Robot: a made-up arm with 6 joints.
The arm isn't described. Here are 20 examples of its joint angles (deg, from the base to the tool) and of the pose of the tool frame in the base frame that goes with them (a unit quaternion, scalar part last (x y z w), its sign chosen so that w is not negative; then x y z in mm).
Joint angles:
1: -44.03 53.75 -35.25 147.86 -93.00 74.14
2: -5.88 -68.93 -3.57 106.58 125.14 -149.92
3: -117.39 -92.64 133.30 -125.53 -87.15 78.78
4: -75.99 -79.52 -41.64 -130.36 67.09 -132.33
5: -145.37 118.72 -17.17 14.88 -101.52 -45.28
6: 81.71 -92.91 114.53 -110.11 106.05 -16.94
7: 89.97 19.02 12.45 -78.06 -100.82 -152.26
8: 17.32 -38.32 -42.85 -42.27 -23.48 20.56
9: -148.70 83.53 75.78 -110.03 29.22 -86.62
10: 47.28 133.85 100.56 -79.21 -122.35 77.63
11: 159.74 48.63 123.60 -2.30 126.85 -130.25
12: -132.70 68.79 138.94 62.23 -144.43 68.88
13: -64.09 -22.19 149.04 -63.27 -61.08 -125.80
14: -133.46 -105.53 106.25 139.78 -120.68 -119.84
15: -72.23 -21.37 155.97 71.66 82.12 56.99
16: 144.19 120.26 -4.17 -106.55 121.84 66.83
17: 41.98 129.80 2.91 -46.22 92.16 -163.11
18: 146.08 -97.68 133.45 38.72 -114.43 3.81
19: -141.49 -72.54 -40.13 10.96 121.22 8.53
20: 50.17 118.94 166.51 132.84 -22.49 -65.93
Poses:
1: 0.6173 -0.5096 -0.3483 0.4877 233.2 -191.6 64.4
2: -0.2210 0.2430 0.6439 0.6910 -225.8 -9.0 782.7
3: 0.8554 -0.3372 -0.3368 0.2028 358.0 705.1 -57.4
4: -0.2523 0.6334 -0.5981 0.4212 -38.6 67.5 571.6
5: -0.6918 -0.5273 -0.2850 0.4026 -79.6 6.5 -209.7
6: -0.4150 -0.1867 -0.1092 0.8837 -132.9 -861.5 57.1
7: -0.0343 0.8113 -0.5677 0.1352 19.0 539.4 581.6
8: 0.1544 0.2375 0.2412 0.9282 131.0 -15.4 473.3
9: -0.0104 0.9856 -0.0873 0.1447 -707.4 -430.8 244.2
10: 0.1081 0.3820 0.9166 0.0480 441.5 444.2 -322.0
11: -0.3855 0.2356 -0.0615 0.8900 -393.1 164.4 971.6
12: 0.5421 0.5205 -0.6411 0.1557 -373.8 -321.9 864.2
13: 0.3322 -0.0886 0.4815 0.8062 -303.6 543.0 716.5
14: 0.0278 0.7364 -0.6538 0.1719 531.2 585.5 -76.6
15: 0.2819 0.2173 0.1679 0.9193 -244.3 577.9 622.8
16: -0.5761 -0.5442 0.0753 0.6053 -47.9 15.6 -249.7
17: 0.9093 0.0001 -0.2116 0.3582 20.5 6.0 -310.1
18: 0.8575 0.0649 0.4638 0.2129 575.4 -334.0 -163.0
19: -0.9451 -0.2402 -0.2108 0.0679 -36.0 71.0 602.0
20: -0.2256 -0.5021 -0.0449 0.8337 407.5 466.9 395.4
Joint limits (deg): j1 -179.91..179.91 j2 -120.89..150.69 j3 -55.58..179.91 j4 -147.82..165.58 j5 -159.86..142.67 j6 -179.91..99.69
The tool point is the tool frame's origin. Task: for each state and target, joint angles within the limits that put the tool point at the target. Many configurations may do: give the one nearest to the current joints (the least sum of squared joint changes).
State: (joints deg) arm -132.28 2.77 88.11 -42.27 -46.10 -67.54
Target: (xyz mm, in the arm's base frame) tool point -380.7 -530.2 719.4
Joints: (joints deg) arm -122.66 46.20 74.70 -42.75 -43.88 -67.46
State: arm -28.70 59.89 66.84 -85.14 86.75 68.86
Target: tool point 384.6 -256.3 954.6
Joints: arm -31.10 33.70 94.71 -84.28 91.39 55.85
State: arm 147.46 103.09 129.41 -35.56 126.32 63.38
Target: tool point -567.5 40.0 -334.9
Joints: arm 179.91 150.69 125.67 -52.02 119.21 81.43
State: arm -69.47 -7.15 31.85 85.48 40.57 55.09
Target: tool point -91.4 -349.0 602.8
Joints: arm -97.86 -4.06 -17.56 79.95 41.33 55.12
